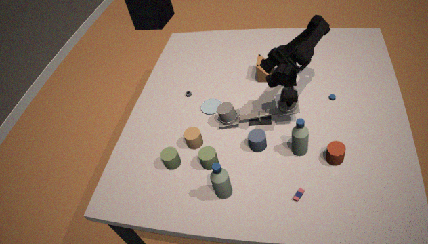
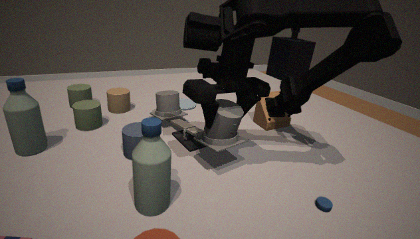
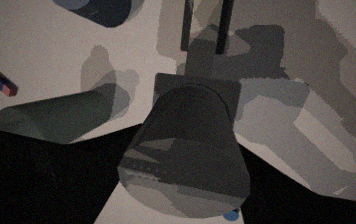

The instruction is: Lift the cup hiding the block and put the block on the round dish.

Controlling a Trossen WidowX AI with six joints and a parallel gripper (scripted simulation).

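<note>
Right now my gripper tip is 20 mm above the teal block. Also, from my gripper tip: blue disc 150 mm behind, 180 mm to the left, 100 mm below; then red can 200 mm ahead, 210 mm to the left, 70 mm below; then balance 30 mm ahead, 120 mm to the right, 70 mm below.
</note>
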